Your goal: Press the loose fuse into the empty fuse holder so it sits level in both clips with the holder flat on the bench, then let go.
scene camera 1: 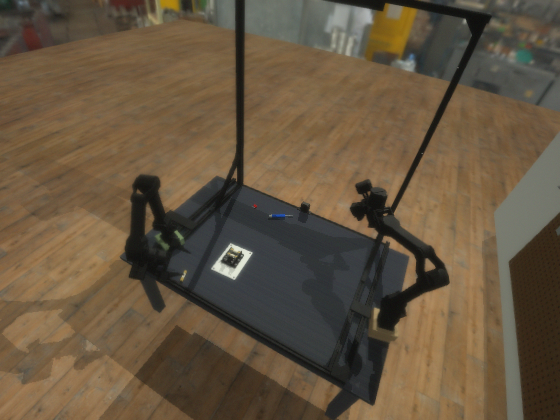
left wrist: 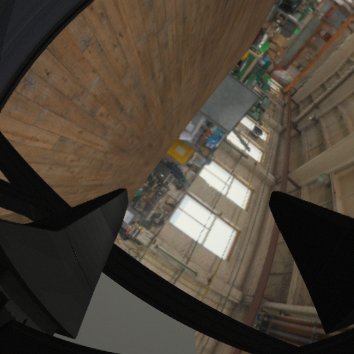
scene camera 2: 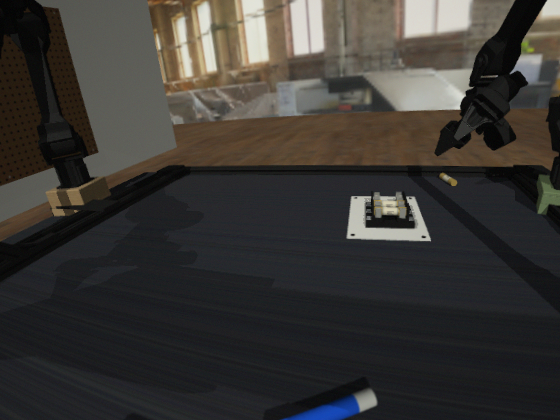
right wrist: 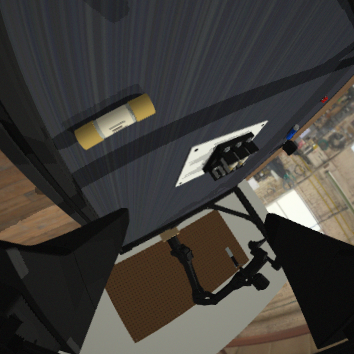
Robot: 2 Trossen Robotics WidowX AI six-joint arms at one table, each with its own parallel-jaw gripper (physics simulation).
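Frame: origin at the left arm's base, x back, y right, z up, level; centimetres.
Seen in the pictures: left gripper, fingertip midpoint: (scene camera 1: 367, 191) (left wrist: 200, 197); right gripper, fingertip midpoint: (scene camera 1: 187, 263) (scene camera 2: 444, 147) (right wrist: 198, 218); left arm's base at its link origin: (scene camera 1: 385, 321) (scene camera 2: 75, 183) (right wrist: 170, 237); right arm's base at its link origin: (scene camera 1: 169, 236).
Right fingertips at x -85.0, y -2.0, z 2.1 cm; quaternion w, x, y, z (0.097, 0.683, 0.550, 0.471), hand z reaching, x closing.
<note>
Pixels of each thing's top centre, then the offset from my right fingertips to it. "spot": a spot on its surface instead.
- loose fuse at its top centre: (right wrist: 118, 127) (scene camera 2: 448, 176) (scene camera 1: 183, 275) dx -2.2, dy -1.9, dz -6.9 cm
- black fuse holder at its top centre: (scene camera 2: 385, 197) (right wrist: 232, 168) (scene camera 1: 232, 256) dx +14.7, dy +13.5, dz -4.8 cm
- blue screwdriver at its top centre: (right wrist: 290, 136) (scene camera 1: 282, 214) dx +28.6, dy +50.4, dz -6.9 cm
- small black block at a spot on its surface: (right wrist: 289, 147) (scene camera 1: 303, 207) spot: dx +38.6, dy +58.6, dz -5.2 cm
- small red item at its top centre: (right wrist: 325, 99) (scene camera 1: 254, 205) dx +11.9, dy +52.5, dz -7.5 cm
The loose fuse (scene camera 1: 183, 275) (scene camera 2: 448, 179) (right wrist: 115, 121), a pale cylinder with yellow end caps, lies on its side near the table edge. The black fuse holder (scene camera 1: 232, 257) (scene camera 2: 390, 223) (right wrist: 235, 152) sits on a white plate (scene camera 1: 222, 270) (scene camera 2: 360, 233) (right wrist: 189, 163). Two fuses show in its clips in scene camera 2; the row nearest the loose fuse looks empty. My right gripper (scene camera 1: 184, 245) (scene camera 2: 438, 151) (right wrist: 198, 218) is open and empty, above the table near the loose fuse and apart from it. My left gripper (scene camera 1: 359, 198) (left wrist: 200, 197) is open and empty, raised high, far from both.
A blue screwdriver (scene camera 1: 277, 216) (scene camera 2: 325, 410) (right wrist: 291, 134), a small black block (scene camera 1: 305, 206) (right wrist: 289, 147) and a small red item (scene camera 1: 255, 206) (right wrist: 324, 99) lie toward the table's far side in scene camera 1. Tall black posts (scene camera 1: 240, 100) rise from the table frame.
</note>
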